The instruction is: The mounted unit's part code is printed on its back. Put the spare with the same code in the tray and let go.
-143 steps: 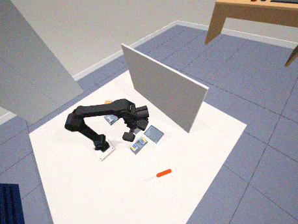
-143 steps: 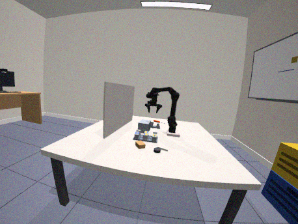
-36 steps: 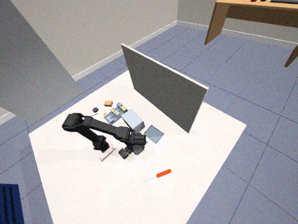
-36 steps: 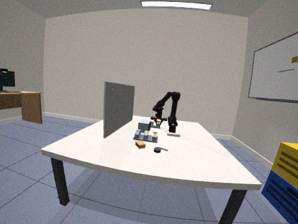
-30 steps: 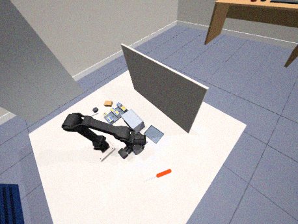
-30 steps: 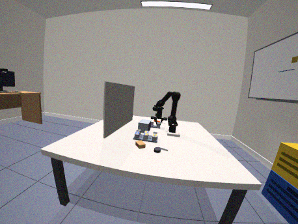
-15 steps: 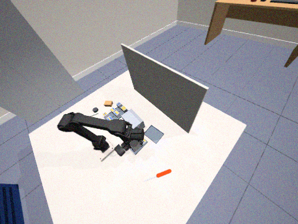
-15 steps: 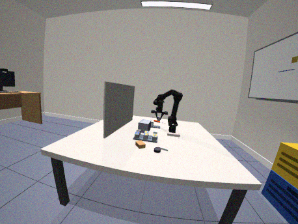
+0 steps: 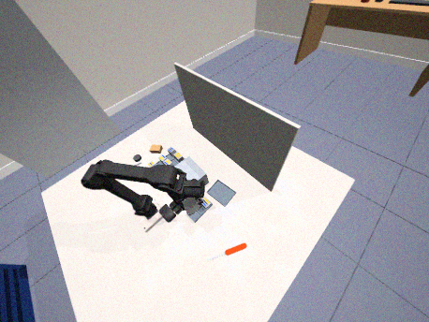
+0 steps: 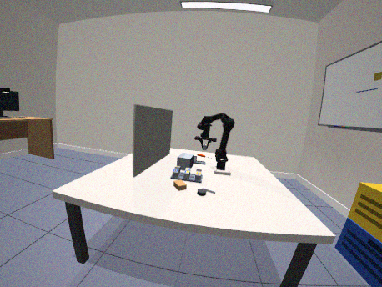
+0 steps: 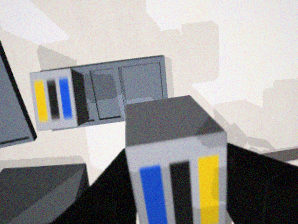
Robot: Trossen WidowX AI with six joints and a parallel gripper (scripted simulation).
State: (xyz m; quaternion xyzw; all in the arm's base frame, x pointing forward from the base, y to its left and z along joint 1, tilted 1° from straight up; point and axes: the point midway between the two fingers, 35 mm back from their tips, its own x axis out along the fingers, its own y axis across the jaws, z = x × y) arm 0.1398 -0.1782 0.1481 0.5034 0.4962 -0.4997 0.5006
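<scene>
My gripper tip is 180 mm short of the flat grey tray, 130 mm above it and 20 mm to the left of it. The rest, counted from my gripper tip: grey rack (130 mm below, 40 mm ahead); grey spare block (20 mm above); grey mounted unit (170 mm to the left, 140 mm ahead, 90 mm below).
</scene>
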